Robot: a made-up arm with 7 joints. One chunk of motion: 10 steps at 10 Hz.
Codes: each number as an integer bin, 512 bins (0 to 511) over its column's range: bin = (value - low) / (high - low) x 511, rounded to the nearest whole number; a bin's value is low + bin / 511 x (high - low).
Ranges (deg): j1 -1.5..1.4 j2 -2.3..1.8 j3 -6.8..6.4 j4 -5.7..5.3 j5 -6.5..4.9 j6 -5..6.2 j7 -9.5..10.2
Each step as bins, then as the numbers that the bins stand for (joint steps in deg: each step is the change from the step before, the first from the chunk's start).
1 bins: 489 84 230 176 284 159 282
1 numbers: 1.275 -1.626 -0.859 -1.911 -0.164 -1.515 1.372
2 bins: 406 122 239 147 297 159 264
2 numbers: 0.804 -1.321 -0.626 -2.536 0.126 -1.515 0.678
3 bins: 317 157 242 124 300 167 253
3 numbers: 0.299 -1.040 -0.549 -3.031 0.193 -1.340 0.254
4 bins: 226 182 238 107 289 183 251
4 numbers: -0.217 -0.840 -0.652 -3.397 -0.053 -0.989 0.177
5 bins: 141 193 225 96 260 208 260
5 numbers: -0.700 -0.751 -0.988 -3.633 -0.700 -0.441 0.523
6 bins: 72 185 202 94 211 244 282
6 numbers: -1.091 -0.816 -1.582 -3.677 -1.793 0.348 1.372
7 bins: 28 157 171 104 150 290 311
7 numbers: -1.341 -1.040 -2.383 -3.461 -3.154 1.356 2.490
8 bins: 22 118 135 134 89 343 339
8 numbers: -1.375 -1.353 -3.313 -2.815 -4.514 2.518 3.569
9 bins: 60 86 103 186 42 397 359
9 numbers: -1.159 -1.610 -4.139 -1.696 -5.563 3.701 4.340
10 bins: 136 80 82 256 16 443 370
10 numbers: -0.728 -1.658 -4.682 -0.189 -6.143 4.710 4.764
